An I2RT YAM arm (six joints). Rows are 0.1 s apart.
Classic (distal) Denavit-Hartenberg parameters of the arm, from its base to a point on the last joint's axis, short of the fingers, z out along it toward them. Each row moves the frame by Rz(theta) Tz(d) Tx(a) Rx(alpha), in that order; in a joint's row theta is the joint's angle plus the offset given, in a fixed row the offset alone. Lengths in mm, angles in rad.
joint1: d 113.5; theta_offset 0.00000; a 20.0; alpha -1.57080
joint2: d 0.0; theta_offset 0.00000; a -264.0; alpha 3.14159
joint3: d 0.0; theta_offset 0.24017; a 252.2; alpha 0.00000
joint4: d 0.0; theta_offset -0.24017; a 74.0; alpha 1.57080
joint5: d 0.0; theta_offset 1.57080; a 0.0; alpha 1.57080
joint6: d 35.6; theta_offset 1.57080; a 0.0; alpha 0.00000
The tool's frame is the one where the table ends.
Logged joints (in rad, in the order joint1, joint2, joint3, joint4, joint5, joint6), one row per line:
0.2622, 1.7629, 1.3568, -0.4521, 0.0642, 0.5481
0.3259, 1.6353, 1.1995, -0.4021, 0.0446, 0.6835
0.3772, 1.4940, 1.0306, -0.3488, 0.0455, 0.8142
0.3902, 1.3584, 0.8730, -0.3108, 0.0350, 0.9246
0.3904, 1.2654, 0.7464, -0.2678, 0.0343, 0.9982
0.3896, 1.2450, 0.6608, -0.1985, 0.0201, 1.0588
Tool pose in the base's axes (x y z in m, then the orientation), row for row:
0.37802, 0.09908, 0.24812, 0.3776, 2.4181, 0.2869
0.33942, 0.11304, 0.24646, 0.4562, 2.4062, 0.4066
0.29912, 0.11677, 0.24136, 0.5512, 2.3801, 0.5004
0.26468, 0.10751, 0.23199, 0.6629, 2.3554, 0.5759
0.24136, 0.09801, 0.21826, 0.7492, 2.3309, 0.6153
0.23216, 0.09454, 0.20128, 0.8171, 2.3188, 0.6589
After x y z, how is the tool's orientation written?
As a rotation vector, in radians.
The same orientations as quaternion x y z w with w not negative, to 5 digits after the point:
0.14453, 0.92555, 0.10981, 0.33228
0.17387, 0.91709, 0.15497, 0.32357
0.20953, 0.90478, 0.19022, 0.31826
0.25082, 0.89121, 0.21790, 0.30878
0.28276, 0.87971, 0.23222, 0.30368
0.30686, 0.87082, 0.24745, 0.29374

